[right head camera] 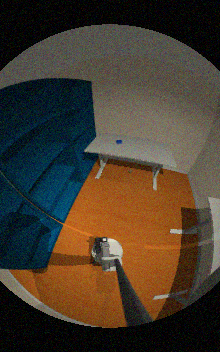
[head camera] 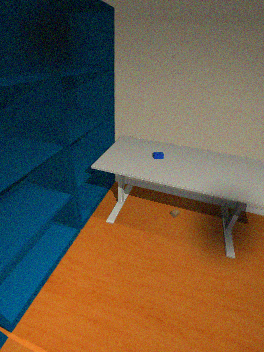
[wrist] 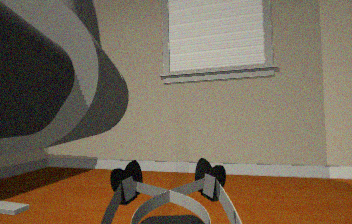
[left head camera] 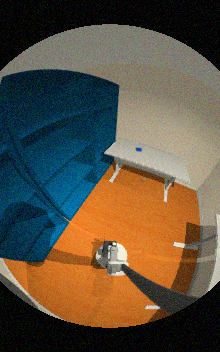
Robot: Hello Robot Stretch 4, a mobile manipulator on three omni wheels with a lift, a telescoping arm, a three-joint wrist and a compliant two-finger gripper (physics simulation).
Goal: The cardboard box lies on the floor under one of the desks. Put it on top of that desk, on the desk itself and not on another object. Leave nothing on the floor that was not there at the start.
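Note:
The small cardboard box lies on the floor under the white desk, between its two leg frames. It does not show in the wrist view. My gripper is open and empty, its two dark fingertips standing apart, with floor and wall behind them. In the left and right head views the gripper is folded in over the base, too small to make out, well away from the box and the desk.
A small blue object lies on the desk top. A tall blue shelf unit stands left of the desk. Another desk's white feet show at the right. The wrist view shows a window.

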